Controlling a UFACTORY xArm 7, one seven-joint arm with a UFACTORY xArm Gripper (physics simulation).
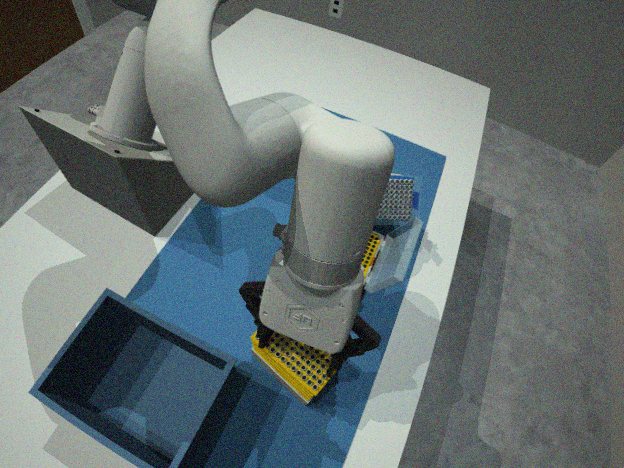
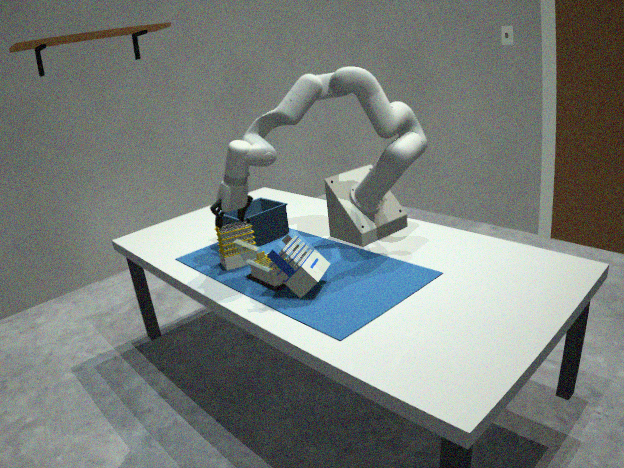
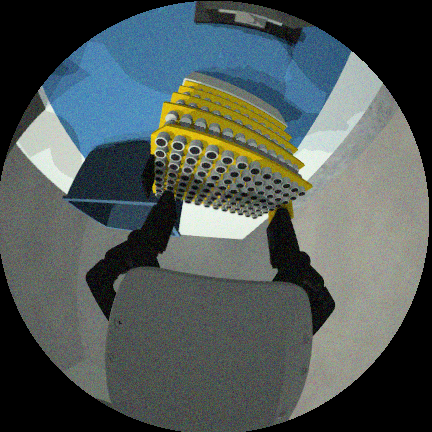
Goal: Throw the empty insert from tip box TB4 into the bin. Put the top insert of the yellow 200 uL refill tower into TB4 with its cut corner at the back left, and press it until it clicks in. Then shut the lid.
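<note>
The yellow refill tower (image 1: 301, 378) (image 2: 233, 241) stands on the blue mat (image 1: 217, 260) (image 2: 366, 288). Its top insert (image 1: 284, 355) (image 3: 225, 169) is full of grey tips. My gripper (image 1: 300, 353) (image 2: 230, 221) (image 3: 224, 210) is open. It points down over the tower, with one black finger on each side of the top insert and nothing between them gripped. Tip box TB4 (image 1: 371, 253) (image 2: 265, 271) stands beside the tower with its clear lid (image 1: 396, 253) open and a yellow insert showing inside. The dark blue bin (image 1: 171, 327) (image 2: 273, 225) (image 3: 109, 173) stands close behind the tower.
A second tip box (image 1: 398, 200) (image 2: 305, 265) with grey tips and blue trim lies tilted against TB4. The arm's grey base (image 2: 357, 218) stands at the back of the white table (image 1: 357, 84) (image 2: 473, 316). The table's edge runs close past the tower.
</note>
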